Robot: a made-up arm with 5 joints.
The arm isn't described. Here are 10 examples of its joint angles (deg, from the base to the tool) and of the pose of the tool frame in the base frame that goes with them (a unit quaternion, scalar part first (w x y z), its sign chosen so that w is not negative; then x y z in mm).
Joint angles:
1: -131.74 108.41 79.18 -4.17 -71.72
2: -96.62 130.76 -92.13 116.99 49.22
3: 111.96 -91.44 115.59 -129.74 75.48
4: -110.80 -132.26 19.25 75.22 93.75
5: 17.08 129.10 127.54 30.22 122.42
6: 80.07 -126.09 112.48 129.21 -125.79
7: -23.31 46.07 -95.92 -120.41 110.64
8: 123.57 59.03 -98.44 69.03 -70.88
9: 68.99 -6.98 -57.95 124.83 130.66
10: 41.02 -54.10 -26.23 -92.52 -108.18
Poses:
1: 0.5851 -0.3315 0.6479 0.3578 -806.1 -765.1 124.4
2: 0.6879 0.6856 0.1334 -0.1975 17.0 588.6 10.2
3: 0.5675 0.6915 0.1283 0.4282 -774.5 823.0 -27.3
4: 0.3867 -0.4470 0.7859 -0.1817 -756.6 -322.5 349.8
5: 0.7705 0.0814 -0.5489 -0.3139 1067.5 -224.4 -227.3
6: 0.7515 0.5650 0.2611 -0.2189 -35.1 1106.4 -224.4
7: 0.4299 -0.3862 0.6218 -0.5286 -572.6 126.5 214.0
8: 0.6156 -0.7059 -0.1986 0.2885 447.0 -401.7 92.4
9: 0.7115 -0.2986 0.3840 0.5071 -271.5 -378.5 -346.7
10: 0.8689 -0.4858 -0.0324 0.0897 167.5 -349.5 -556.8
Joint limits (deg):
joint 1: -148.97..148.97
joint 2: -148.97..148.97
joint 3: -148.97..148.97
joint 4: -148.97..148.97
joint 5: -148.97..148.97
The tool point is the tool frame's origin. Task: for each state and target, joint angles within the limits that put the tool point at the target. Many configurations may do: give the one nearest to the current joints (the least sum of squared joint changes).
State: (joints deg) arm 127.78 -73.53 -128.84 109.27 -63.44
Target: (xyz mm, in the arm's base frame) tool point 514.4 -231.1 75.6
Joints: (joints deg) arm 148.54 -98.20 -75.12 102.38 -54.68
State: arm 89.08 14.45 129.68 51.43 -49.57
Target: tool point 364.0 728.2 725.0
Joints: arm 92.99 31.67 141.05 56.08 -52.42
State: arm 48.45 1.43 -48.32 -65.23 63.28
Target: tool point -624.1 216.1 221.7
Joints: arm 12.93 -28.70 -98.00 -57.60 49.67
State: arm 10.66 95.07 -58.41 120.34 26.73
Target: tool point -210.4 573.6 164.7
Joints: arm -7.67 105.16 -44.59 117.60 28.79
